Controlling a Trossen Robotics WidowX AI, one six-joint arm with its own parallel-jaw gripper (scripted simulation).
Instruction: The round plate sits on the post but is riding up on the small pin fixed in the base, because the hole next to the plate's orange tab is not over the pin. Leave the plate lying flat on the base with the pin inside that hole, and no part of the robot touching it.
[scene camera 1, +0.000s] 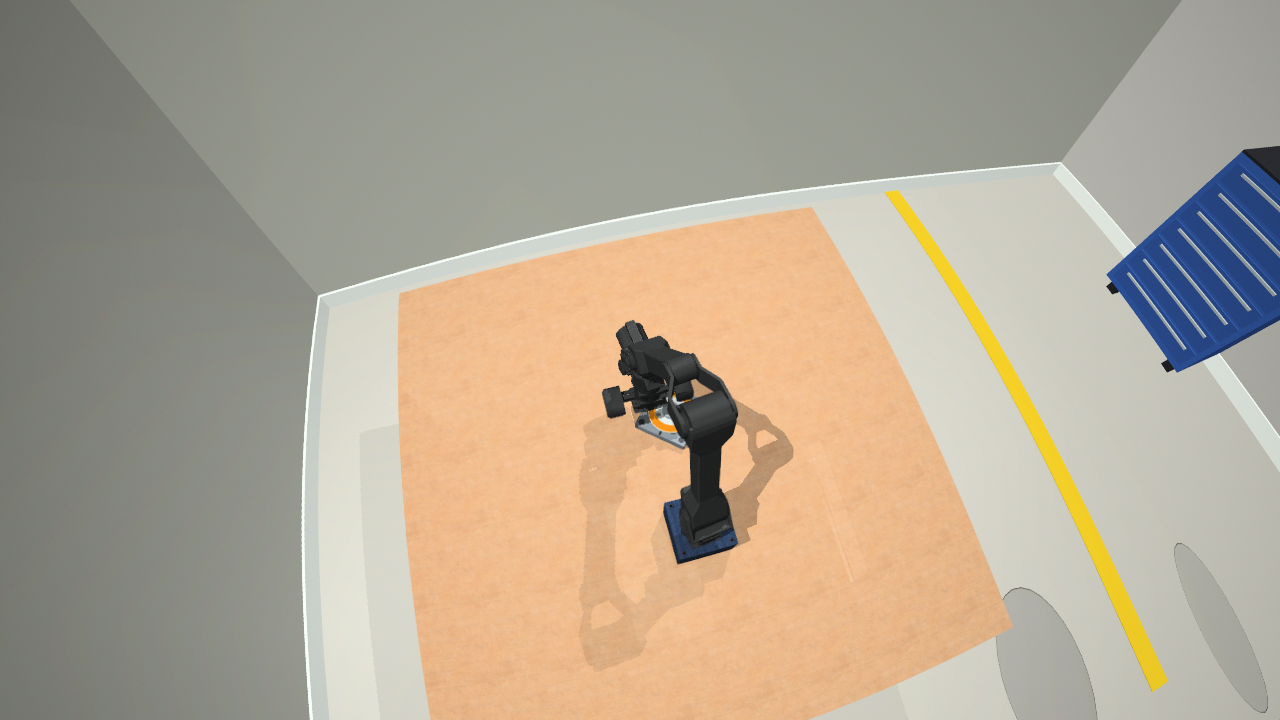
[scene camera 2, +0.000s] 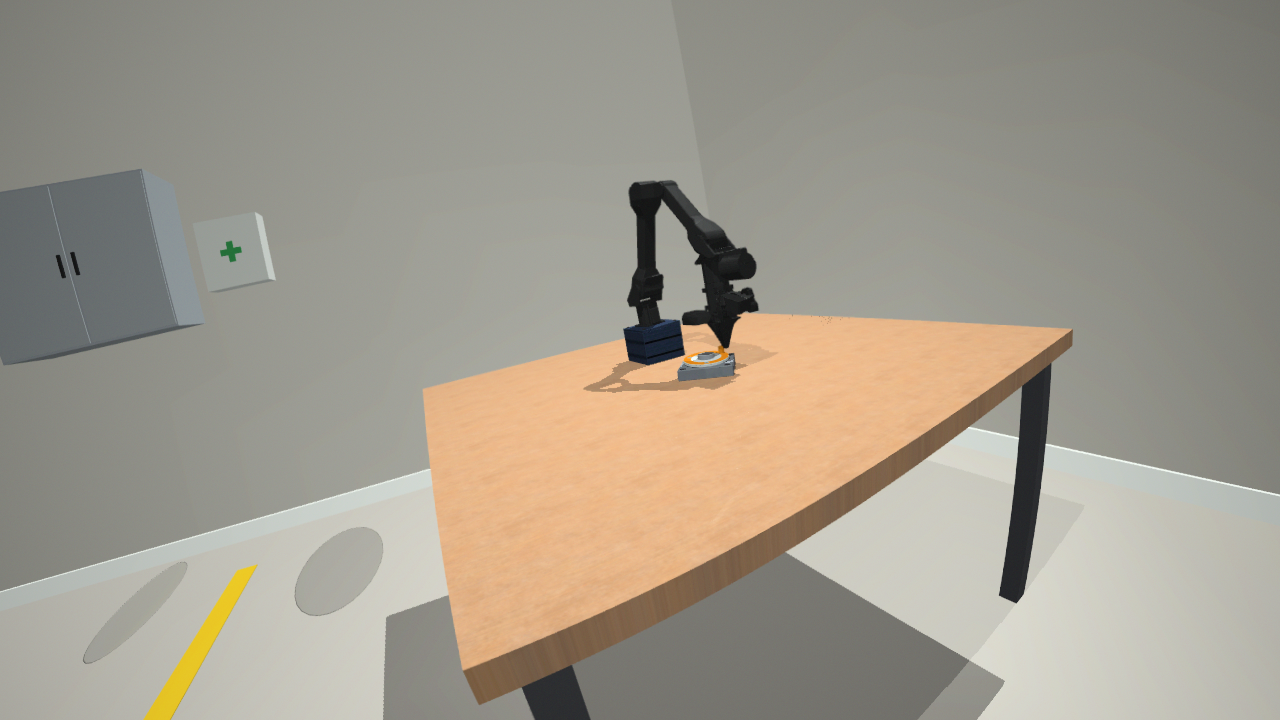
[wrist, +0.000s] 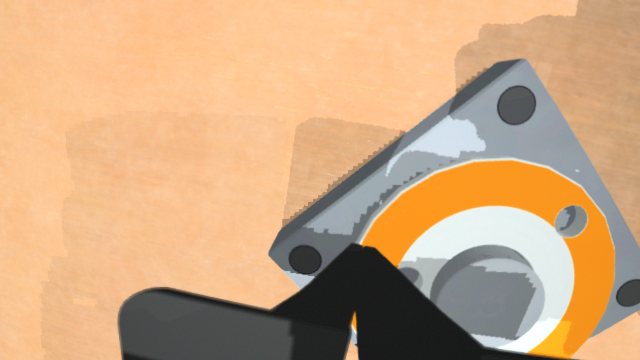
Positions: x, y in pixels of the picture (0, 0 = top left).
Labels:
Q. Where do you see my gripper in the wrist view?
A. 360, 257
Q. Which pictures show my gripper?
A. Scene camera 1, scene camera 2 and the wrist view: all of them.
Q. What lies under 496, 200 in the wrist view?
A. A round plate.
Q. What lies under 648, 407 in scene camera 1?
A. My gripper.

